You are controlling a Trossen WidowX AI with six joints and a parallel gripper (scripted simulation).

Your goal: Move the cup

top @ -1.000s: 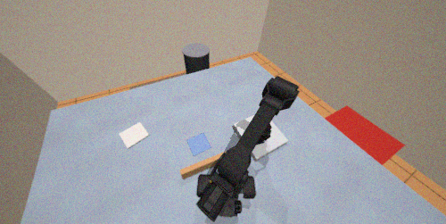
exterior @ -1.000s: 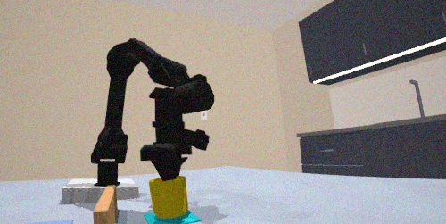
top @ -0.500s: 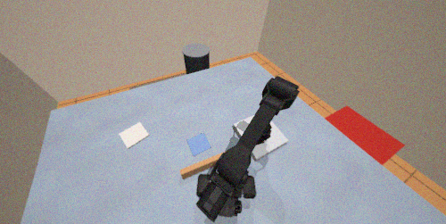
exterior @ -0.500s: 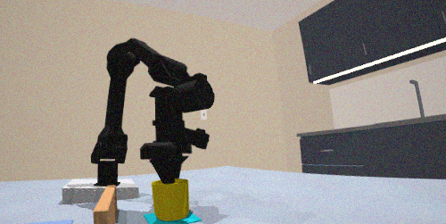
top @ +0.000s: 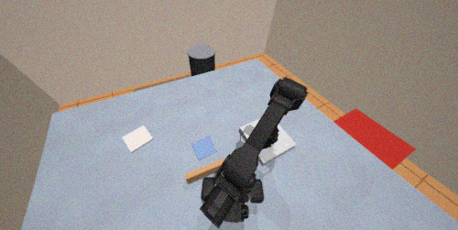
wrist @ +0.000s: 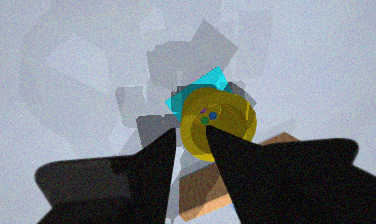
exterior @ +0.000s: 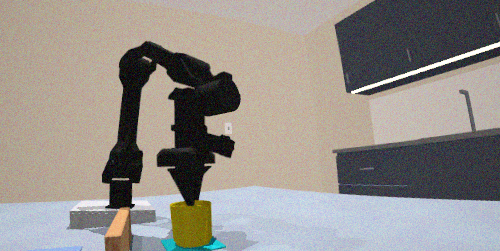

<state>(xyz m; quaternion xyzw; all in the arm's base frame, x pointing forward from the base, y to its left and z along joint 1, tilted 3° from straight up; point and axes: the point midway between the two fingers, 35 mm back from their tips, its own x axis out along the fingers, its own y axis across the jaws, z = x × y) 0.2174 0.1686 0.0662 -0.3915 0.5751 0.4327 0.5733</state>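
My gripper tip is now 30 mm above the yellow cup, 20 mm short of it and 10 mm to the left of it. Also, from my gripper tip: pale blue pad: 240 mm to the right, 70 mm below, 50 mm ahead; then wooden bar: 120 mm to the right, 50 mm below, 40 mm ahead; then cyan pad: 70 mm below, 30 mm ahead, 10 mm to the right.
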